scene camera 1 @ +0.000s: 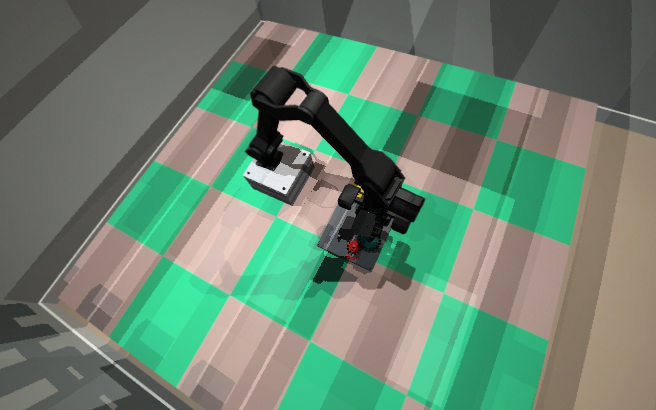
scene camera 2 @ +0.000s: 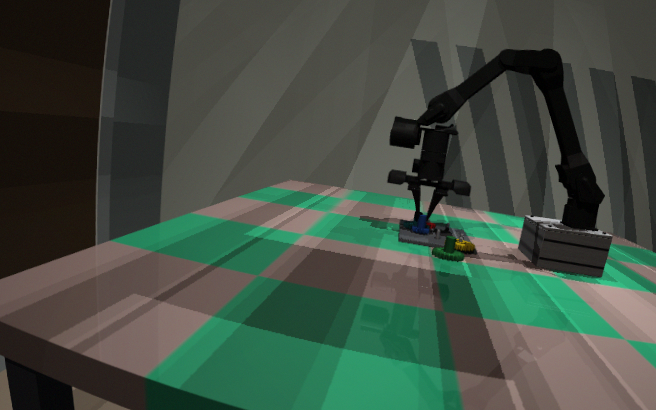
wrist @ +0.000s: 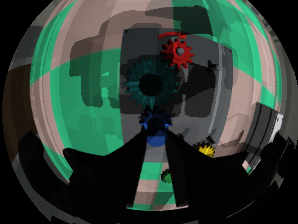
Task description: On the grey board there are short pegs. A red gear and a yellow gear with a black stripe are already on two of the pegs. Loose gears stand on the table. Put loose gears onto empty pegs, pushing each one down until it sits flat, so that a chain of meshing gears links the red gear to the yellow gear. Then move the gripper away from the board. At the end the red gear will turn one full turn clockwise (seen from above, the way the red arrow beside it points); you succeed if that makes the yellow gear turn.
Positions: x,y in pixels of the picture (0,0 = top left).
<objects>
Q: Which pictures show the gripper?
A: Scene camera 1, scene camera 2 and the wrist view: all of them.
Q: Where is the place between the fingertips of the gripper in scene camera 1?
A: At 374,219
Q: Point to a blue gear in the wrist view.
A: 157,124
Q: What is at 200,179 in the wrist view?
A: The gripper.
</objects>
